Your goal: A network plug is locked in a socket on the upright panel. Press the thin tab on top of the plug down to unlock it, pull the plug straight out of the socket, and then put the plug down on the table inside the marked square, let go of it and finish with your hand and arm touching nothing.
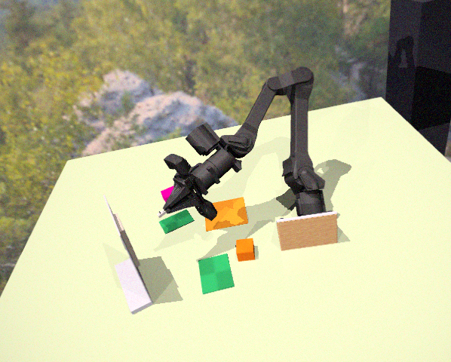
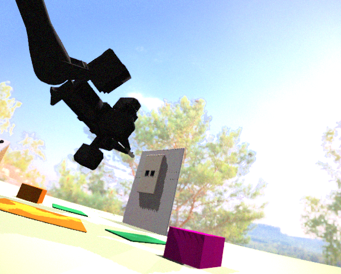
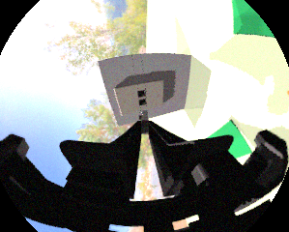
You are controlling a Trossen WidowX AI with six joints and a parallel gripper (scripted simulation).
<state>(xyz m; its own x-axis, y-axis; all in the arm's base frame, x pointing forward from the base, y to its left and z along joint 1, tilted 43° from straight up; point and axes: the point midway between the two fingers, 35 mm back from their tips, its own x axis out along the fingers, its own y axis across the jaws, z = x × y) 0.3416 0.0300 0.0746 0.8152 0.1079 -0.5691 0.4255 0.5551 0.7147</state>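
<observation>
My gripper tip is now 17 cm above the orange marked square, 14 cm to the left of it and 14 cm past it. Also, from my gripper tip: orange cube 16 cm below, 16 cm behind, 4 cm to the left; network plug 1 cm ahead; upright panel 11 cm ahead, 7 cm below, 3 cm to the left.
</observation>
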